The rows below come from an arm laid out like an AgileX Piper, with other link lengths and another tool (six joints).
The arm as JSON. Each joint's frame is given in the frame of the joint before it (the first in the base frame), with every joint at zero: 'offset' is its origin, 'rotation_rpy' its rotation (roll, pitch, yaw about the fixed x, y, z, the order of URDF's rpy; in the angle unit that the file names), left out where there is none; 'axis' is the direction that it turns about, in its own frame. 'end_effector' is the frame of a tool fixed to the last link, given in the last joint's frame.
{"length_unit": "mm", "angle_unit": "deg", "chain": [
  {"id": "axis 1", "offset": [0.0, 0.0, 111.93], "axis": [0.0, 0.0, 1.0]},
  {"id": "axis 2", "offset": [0.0, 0.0, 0.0], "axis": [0.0, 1.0, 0.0]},
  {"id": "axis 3", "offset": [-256.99, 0.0, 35.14], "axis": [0.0, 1.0, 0.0]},
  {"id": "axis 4", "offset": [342.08, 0.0, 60.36], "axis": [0.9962, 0.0, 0.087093]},
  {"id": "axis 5", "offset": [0.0, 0.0, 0.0], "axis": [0.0, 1.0, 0.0]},
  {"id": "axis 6", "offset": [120.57, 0.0, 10.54], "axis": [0.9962, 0.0, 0.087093]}
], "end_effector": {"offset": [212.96, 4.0, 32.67], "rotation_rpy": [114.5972, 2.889, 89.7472]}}
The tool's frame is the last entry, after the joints.
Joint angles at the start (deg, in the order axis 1, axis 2, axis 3, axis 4, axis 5, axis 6): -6.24, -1.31, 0.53, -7.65, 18.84, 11.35
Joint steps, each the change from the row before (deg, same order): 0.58, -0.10, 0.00, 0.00, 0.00, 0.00; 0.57, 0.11, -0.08, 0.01, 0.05, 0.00; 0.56, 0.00, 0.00, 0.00, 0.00, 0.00; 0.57, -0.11, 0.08, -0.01, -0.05, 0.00; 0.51, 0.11, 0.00, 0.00, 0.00, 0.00; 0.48, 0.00, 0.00, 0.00, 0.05, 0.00; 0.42, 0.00, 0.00, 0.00, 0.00, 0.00; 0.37, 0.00, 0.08, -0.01, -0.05, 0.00; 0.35, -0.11, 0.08, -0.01, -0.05, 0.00; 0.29, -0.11, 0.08, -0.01, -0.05, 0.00; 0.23, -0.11, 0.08, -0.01, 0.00, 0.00; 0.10, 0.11, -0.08, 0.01, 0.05, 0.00; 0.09, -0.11, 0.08, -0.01, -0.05, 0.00; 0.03, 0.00, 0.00, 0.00, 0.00, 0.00; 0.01, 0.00, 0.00, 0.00, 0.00, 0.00; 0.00, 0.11, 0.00, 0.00, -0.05, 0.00
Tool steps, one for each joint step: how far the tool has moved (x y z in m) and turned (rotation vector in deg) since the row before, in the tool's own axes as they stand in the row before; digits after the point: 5 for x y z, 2 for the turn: 0.00420, 0.00039, -0.00057, -0.09, 0.43, -0.39; 0.00410, -0.00020, 0.00006, 0.09, 0.42, -0.38; 0.00405, -0.00010, -0.00004, 0.01, 0.41, -0.38; 0.00414, 0.00000, -0.00014, -0.07, 0.42, -0.39; 0.00368, -0.00063, 0.00055, 0.12, 0.37, -0.35; 0.00343, -0.00033, 0.00012, 0.05, 0.35, -0.32; 0.00303, -0.00007, -0.00003, 0.00, 0.31, -0.28; 0.00269, -0.00050, 0.00046, 0.03, 0.27, -0.26; 0.00255, 0.00005, -0.00012, -0.08, 0.26, -0.25; 0.00212, 0.00006, -0.00012, -0.08, 0.21, -0.21; 0.00164, -0.00018, 0.00004, -0.03, 0.16, -0.16; 0.00070, -0.00012, 0.00009, 0.08, 0.07, -0.06; 0.00067, 0.00009, -0.00010, -0.08, 0.07, -0.07; 0.00022, 0.00000, 0.00000, 0.00, 0.02, -0.02; 0.00007, 0.00000, 0.00000, 0.00, 0.01, -0.01; 0.00004, -0.00030, 0.00043, 0.06, 0.00, -0.01
